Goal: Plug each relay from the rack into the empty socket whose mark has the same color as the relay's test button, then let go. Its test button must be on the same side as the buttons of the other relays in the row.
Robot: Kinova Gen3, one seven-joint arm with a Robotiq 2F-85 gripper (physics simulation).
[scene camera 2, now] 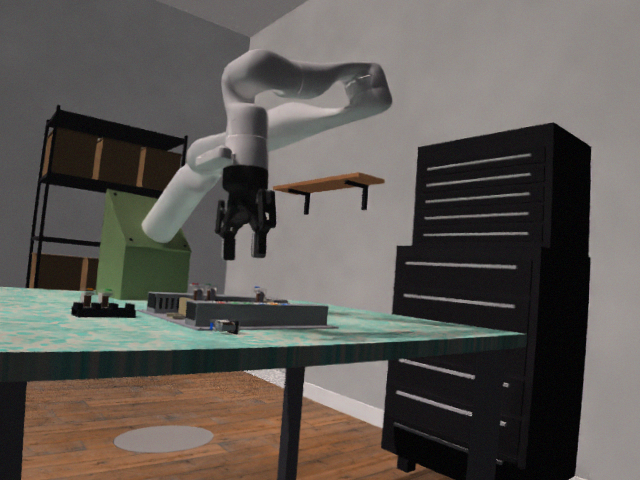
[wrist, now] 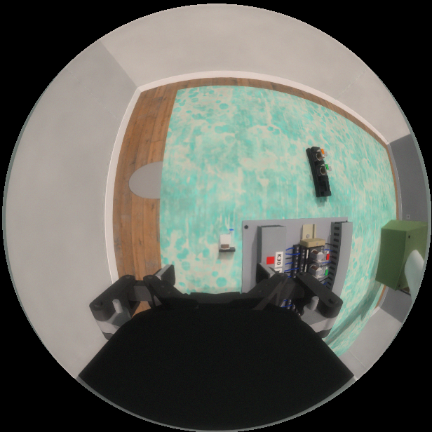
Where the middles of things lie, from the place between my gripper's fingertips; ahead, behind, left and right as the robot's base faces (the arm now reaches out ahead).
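Grey panel (wrist: 323,224): 120 mm below my hand, 200 mm behind it, 40 mm to the left of it. Black rack (scene camera 2: 129,311): 110 mm below my hand, 150 mm behind it, 210 mm to the right of it. Going by their middles, the grey panel is the nearest to my hand of the things named here.
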